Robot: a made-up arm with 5 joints.
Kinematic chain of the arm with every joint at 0, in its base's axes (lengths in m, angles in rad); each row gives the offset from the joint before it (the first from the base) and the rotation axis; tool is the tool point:
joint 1: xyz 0 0 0.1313 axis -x
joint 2: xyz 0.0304 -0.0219 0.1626 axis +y
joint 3: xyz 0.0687 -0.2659 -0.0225 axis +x
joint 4: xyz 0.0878 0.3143 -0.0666 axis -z
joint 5: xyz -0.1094 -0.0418 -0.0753 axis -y
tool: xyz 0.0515 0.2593 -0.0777
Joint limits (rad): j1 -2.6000..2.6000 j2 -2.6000..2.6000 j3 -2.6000..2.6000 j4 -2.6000..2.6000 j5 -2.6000..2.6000
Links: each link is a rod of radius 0.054 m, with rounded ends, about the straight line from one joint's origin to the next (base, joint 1, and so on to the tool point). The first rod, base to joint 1, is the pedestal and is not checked.
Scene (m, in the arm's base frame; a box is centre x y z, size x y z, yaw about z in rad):
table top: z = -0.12
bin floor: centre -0 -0.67 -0.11 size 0.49 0.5 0.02 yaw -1.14
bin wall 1: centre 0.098 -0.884 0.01 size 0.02 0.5 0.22 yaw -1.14
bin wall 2: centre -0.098 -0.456 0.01 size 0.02 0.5 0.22 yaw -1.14
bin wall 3: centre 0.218 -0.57 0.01 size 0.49 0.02 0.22 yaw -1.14
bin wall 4: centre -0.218 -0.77 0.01 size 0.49 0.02 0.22 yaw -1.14
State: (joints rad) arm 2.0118 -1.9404 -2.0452 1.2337 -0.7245
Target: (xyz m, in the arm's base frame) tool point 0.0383 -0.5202 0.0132
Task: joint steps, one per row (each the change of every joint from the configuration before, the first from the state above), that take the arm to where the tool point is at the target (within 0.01 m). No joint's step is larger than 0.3 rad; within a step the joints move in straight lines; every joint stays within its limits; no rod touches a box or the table.
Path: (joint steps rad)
1: -0.2597 -0.0082 -0.0616 -0.2850 -0.1147
2: -0.2597 -0.0082 -0.0617 -0.2850 -0.1146
3: -0.2597 -0.0083 -0.0616 -0.2849 -0.1147
4: -0.2596 -0.0082 -0.0617 -0.2850 -0.1147
5: -0.2597 -0.0082 -0.0616 -0.2850 -0.1147
6: -0.2597 -0.0082 -0.0617 -0.2850 -0.1146
7: -0.2597 -0.0083 -0.0616 -0.2850 -0.1147
8: -0.2597 -0.0082 -0.0617 -0.2849 -0.1147
9: -0.2597 -0.0082 -0.0616 -0.2850 -0.1147

